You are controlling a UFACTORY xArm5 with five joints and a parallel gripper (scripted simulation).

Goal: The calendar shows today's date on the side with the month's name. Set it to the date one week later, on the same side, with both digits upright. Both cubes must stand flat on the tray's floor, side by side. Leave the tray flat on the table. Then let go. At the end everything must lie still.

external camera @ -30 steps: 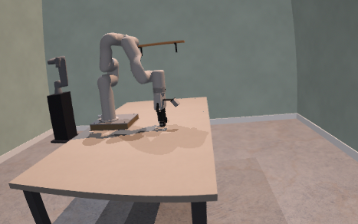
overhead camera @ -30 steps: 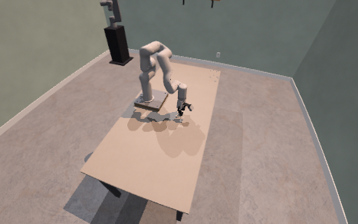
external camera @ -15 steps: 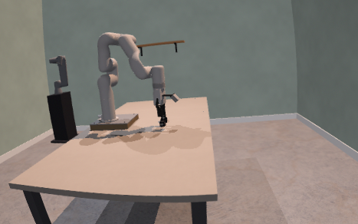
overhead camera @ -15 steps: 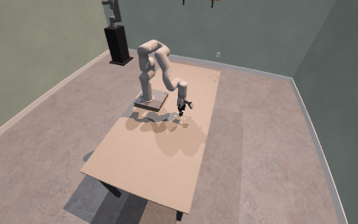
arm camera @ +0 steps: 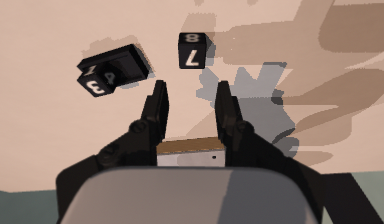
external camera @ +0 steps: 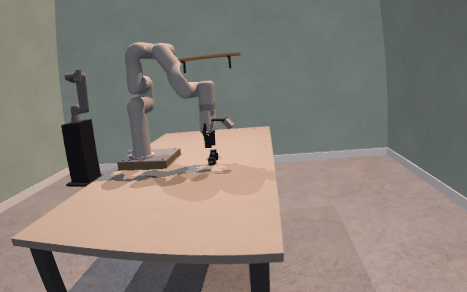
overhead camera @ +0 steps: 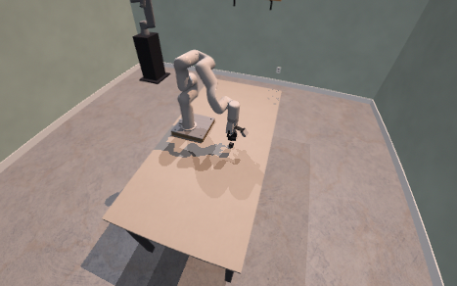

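Now: hand 9 cm above the black cube. Also, from my hand: black calendar tray 10 cm to the left, 9 cm below, 1 cm behind.
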